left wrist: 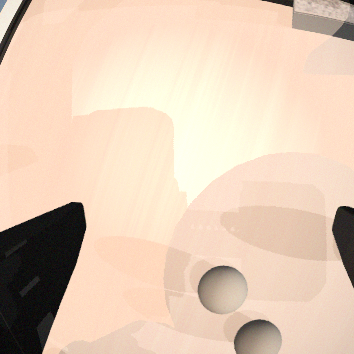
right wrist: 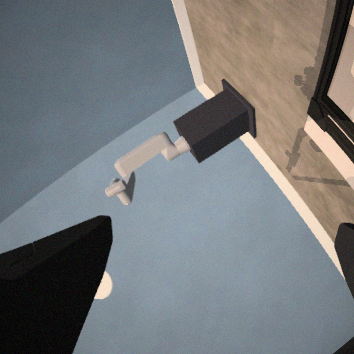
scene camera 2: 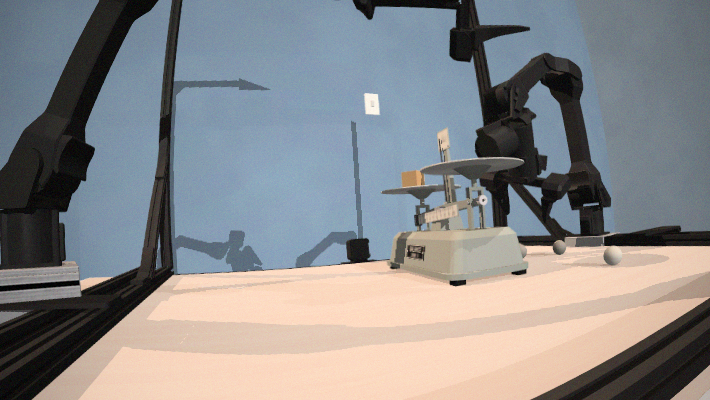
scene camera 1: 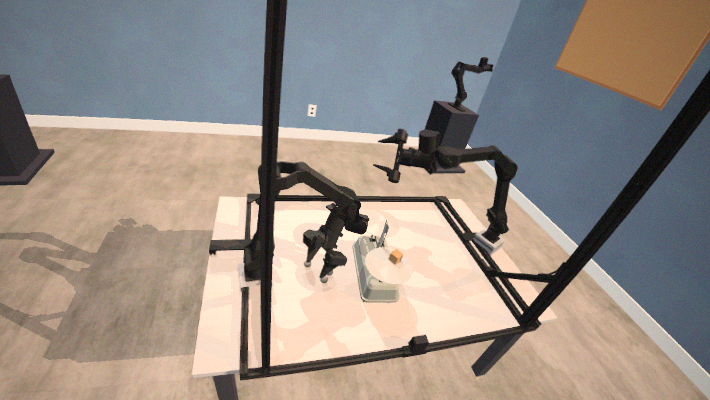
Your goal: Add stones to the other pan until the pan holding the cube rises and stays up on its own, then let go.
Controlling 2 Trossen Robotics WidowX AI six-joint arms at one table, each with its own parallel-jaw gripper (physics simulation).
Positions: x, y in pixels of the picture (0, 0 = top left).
The left gripper shows in the left wrist view, in scene camera 2 (526, 218) and in scene camera 1; in the right wrist view it is out of frame. A grey balance scale shows in scene camera 2 (446, 250) and in scene camera 1 (378, 278); in the left wrist view it is out of frame, in the right wrist view it is out of frame. The same spot on the left gripper: (left wrist: 47, 246) is (scene camera 1: 321, 270).
